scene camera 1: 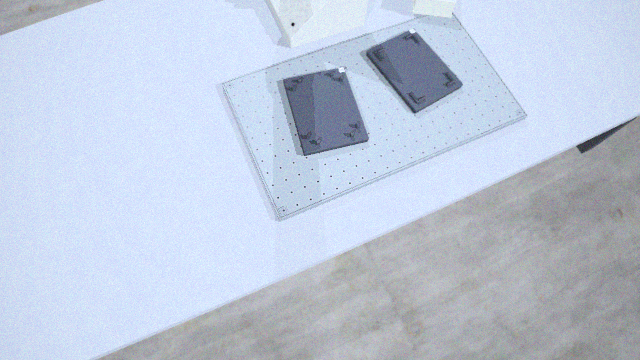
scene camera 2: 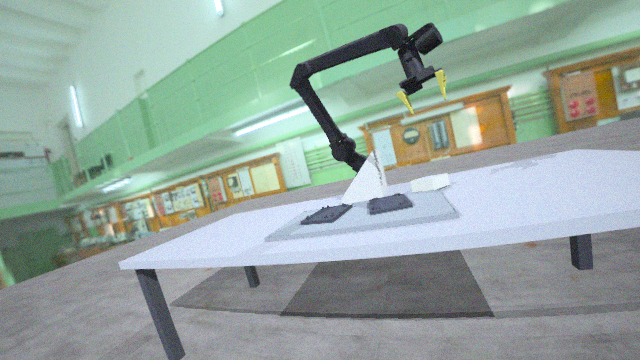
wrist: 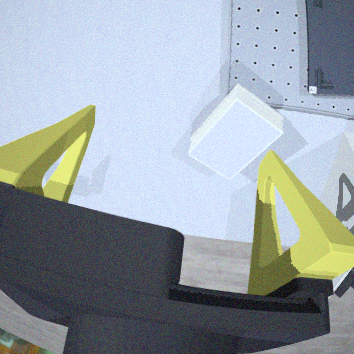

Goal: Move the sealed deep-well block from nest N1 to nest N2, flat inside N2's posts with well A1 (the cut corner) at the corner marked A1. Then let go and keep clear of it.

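Places are measured from the arm's base along level axes (x ahead, y left, z up), in metres.
Pixels of known places: gripper, fingertip midpoint: (scene camera 2: 428, 107) (wrist: 181, 134); arm's base, link origin: (scene camera 2: 365, 167).
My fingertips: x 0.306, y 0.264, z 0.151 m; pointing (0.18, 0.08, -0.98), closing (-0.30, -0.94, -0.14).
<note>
For each thing: its top centre in the pictures, then the offset to it from my fingertips.
- white box, top centre: (wrist: 232, 144) (scene camera 2: 428, 175) 0.148 m back, 0.023 m right, 0.222 m down
- perforated plate, top centre: (scene camera 1: 377, 97) (scene camera 2: 357, 211) 0.043 m ahead, 0.275 m right, 0.265 m down
Two dark nests with corner posts lie on the perforated plate: one (scene camera 1: 327, 112) (scene camera 2: 327, 214) on the left, the other (scene camera 1: 417, 65) (scene camera 2: 390, 204) (wrist: 332, 47) on the right. Each bears a small white tag at one back corner in scene camera 1. I cannot read which is N1 or N2. No block stands on either nest, and I cannot identify the sealed deep-well block in any view. My gripper (scene camera 2: 429, 105) (wrist: 181, 134) is open and empty, high above the table beyond the right nest. It does not show in scene camera 1.
A white box (scene camera 1: 434, 7) (scene camera 2: 431, 182) (wrist: 235, 140) sits at the back right edge of the perforated plate (scene camera 1: 300, 192) (scene camera 2: 430, 217) (wrist: 245, 35). A tall white wedge-shaped piece (scene camera 1: 330, 22) (scene camera 2: 367, 182) stands behind the nests, near the arm's base.
</note>
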